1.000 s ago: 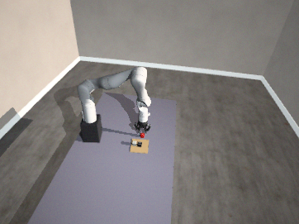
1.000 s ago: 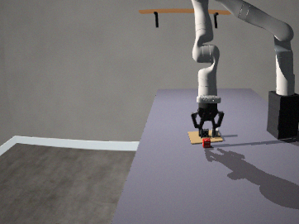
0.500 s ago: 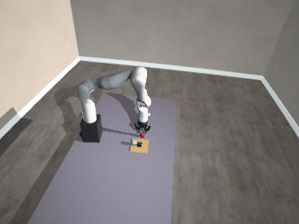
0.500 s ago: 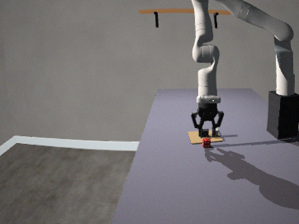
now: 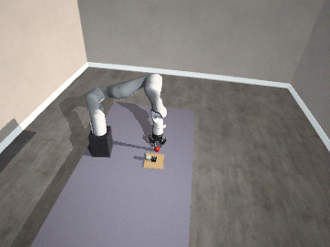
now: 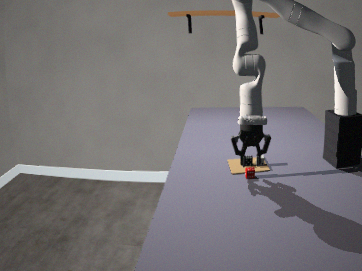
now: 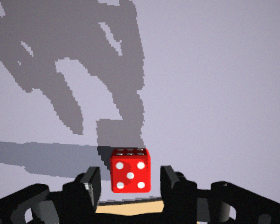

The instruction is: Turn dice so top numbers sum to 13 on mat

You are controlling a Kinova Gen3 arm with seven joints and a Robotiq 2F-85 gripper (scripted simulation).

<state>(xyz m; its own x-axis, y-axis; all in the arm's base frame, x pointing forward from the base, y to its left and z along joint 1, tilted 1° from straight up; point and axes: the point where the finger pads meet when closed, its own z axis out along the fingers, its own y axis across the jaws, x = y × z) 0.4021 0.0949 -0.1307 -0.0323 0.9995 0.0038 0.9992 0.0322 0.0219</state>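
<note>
My gripper is now 40 mm above the red die. Also, from my hand: black die (110 mm to the right, 40 mm below); then tan mat (110 mm to the right, 50 mm below); then white die (40 mm behind, 110 mm to the right, 40 mm below).
</note>
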